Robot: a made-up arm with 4 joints.
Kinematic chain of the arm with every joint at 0, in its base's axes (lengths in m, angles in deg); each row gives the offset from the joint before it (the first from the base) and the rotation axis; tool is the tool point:
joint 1: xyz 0 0 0.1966 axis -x
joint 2: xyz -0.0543 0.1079 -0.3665 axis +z
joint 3: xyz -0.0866 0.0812 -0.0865 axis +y
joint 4: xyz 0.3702 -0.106 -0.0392 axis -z
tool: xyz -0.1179 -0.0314 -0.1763
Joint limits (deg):
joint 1: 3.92..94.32
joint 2: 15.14..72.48
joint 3: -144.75..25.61
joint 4: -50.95..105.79
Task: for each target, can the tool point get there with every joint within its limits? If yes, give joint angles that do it. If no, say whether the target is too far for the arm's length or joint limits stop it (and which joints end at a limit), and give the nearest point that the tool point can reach.
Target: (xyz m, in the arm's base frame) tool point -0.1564 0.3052 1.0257
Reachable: no: joint limits stop it (at a limit: joint 1, joint 3, joint 4) | nearest point -0.0821 -0.0804 0.3557 | short by 0.777 m
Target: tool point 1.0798 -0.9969 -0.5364
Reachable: no: too far | nearest point 0.2025 -0.5742 -0.2256 | short by 1.022 m
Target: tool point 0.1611 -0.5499 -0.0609
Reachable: yes | joints 82.17 32.98 -18.01 -0.19
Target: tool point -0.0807 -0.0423 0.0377
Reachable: yes | joints 54.53 23.81 -119.83 30.46
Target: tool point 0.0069 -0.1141 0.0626
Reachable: yes | joints 76.94 61.04 -110.52 0.57
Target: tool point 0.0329 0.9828 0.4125
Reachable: no: joint limits stop it (at a limit: joint 1, joint 4) | nearest point -0.0277 0.3566 -0.0069 | short by 0.756 m
